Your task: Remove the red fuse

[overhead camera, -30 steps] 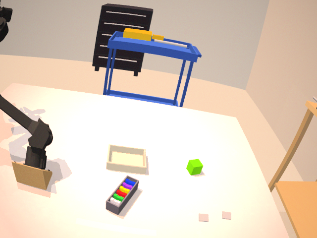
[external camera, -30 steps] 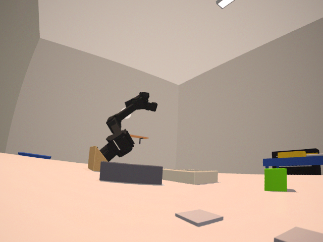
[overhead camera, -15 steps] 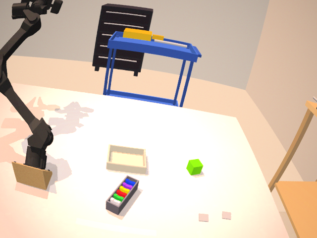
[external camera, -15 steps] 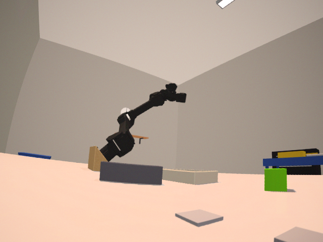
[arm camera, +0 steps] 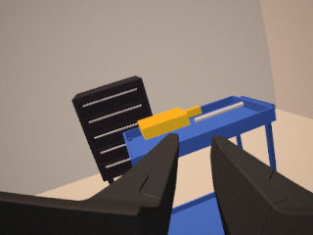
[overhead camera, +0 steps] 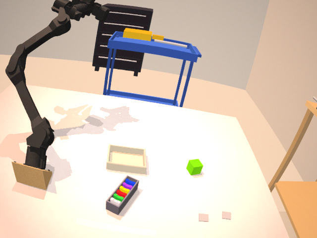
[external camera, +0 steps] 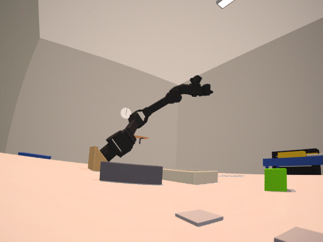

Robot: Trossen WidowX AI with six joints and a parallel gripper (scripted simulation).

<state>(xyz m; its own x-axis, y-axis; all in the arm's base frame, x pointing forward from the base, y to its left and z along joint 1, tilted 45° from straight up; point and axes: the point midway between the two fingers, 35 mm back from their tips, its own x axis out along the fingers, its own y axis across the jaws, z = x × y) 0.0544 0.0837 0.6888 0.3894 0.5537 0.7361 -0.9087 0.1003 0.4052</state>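
Now: the red fuse 620 mm to the right of my gripper tip, 450 mm below it and 180 mm ahead of it. Round my gripper tip: purple fuse (580 mm to the right, 450 mm below, 190 mm ahead); blue fuse (570 mm to the right, 450 mm below, 200 mm ahead); beige tray (470 mm below, 430 mm to the right, 200 mm ahead).
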